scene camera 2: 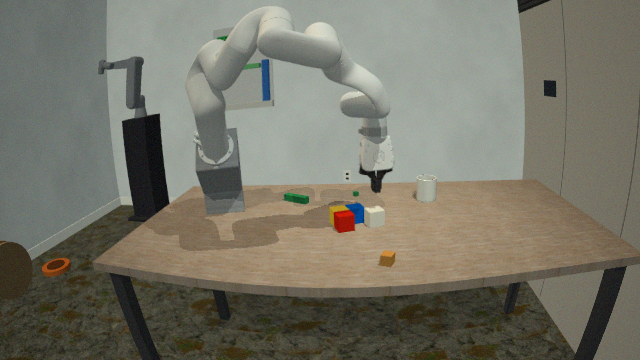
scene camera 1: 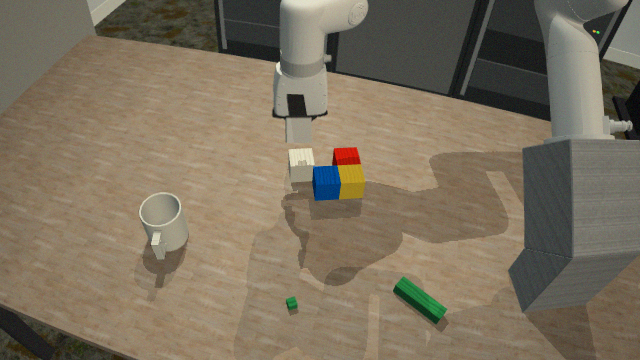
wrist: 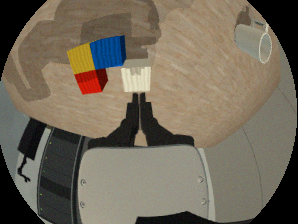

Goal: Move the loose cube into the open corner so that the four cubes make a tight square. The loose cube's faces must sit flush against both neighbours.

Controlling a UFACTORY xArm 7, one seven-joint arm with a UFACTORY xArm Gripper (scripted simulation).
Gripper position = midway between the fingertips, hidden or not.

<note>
In view: the gripper [scene camera 1: 299,137] and a green bar [scene camera 1: 417,298].
The gripper also shows in scene camera 2 [scene camera 2: 376,191]. The wrist view misses the green bar: it is out of frame.
</note>
